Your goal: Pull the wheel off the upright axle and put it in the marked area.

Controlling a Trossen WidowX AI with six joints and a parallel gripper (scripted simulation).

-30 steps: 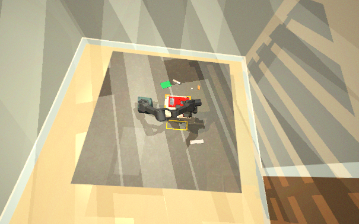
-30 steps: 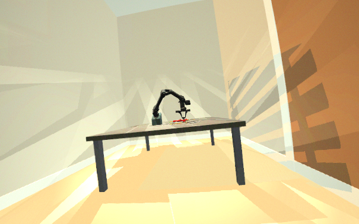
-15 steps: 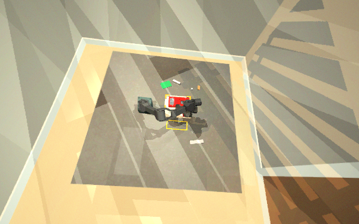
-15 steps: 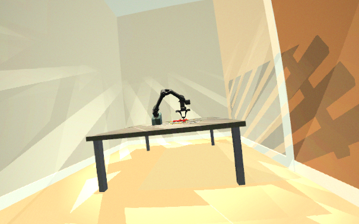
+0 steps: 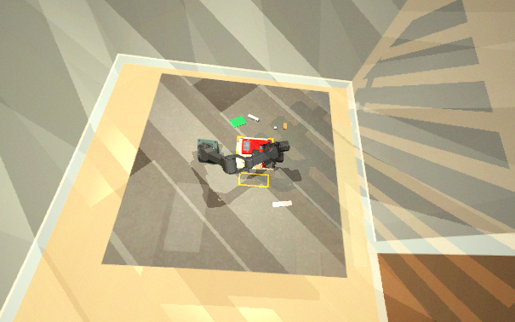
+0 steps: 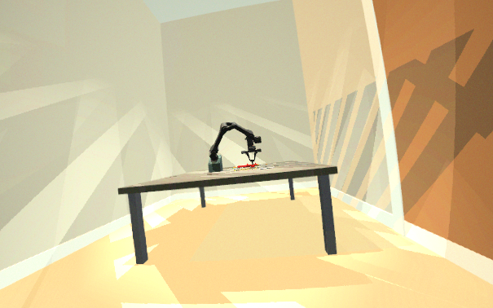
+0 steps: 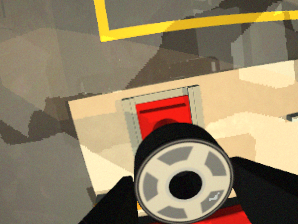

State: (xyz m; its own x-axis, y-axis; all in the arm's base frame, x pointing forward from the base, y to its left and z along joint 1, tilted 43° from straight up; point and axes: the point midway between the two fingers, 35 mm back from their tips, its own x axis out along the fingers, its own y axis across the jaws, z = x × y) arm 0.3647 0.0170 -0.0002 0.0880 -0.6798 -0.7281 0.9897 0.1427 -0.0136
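The white base plate lies 9 cm to the left of my gripper tip, 7 cm behind it and 6 cm below it. The rest, counted from my gripper tip: orange wooden piece 33 cm to the left, 10 cm ahead, 6 cm below; white bar 34 cm to the left, 14 cm behind, 6 cm below; white wheel right at my gripper tip.
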